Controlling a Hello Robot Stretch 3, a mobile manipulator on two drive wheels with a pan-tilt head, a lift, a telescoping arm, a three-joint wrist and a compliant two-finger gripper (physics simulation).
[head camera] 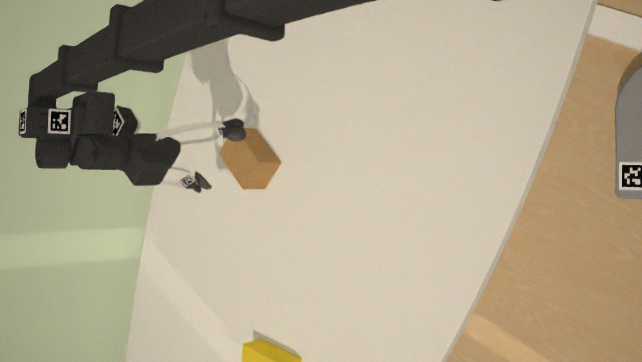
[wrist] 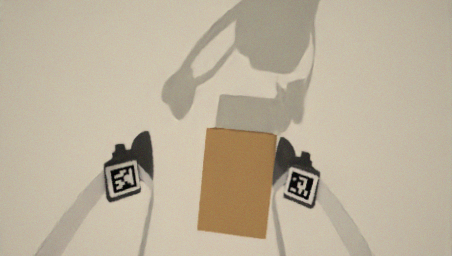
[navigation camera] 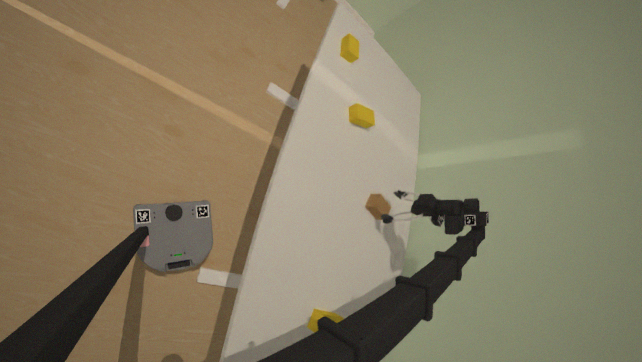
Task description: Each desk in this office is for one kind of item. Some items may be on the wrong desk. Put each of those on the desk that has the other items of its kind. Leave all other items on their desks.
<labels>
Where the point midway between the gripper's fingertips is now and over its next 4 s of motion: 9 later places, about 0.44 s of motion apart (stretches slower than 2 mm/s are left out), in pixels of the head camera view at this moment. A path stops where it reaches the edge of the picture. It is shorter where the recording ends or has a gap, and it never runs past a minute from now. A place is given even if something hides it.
My gripper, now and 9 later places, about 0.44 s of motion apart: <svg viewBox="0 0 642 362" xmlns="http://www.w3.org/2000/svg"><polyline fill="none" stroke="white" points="225,157 226,156 223,156 207,156 185,155 179,155 190,155 213,156 233,157 237,157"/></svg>
</labels>
